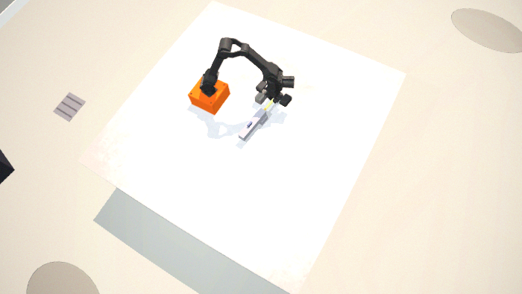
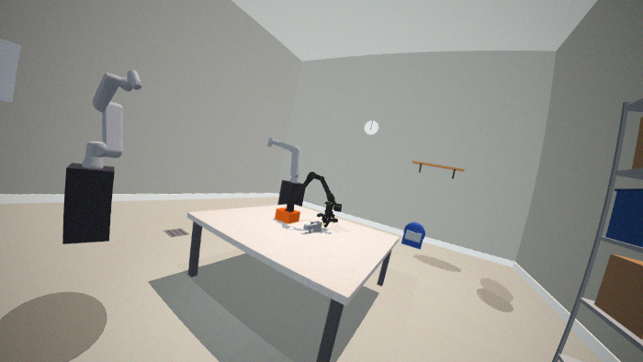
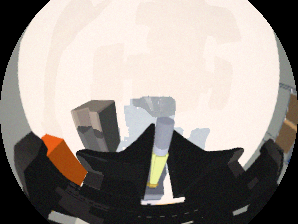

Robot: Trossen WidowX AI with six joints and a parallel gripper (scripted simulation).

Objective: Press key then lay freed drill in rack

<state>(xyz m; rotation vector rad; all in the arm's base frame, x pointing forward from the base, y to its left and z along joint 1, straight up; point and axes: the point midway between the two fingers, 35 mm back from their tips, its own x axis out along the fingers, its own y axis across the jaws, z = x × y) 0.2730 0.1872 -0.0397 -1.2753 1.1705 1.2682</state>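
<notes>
The grey-brown block is 70 mm behind my gripper tip and 20 mm to the right of it. Also, from my gripper tip: pale grey fixture (180 mm to the right, 30 mm above, 10 mm ahead); then dark blue drill (200 mm to the right, 40 mm above, 20 mm ahead).
</notes>
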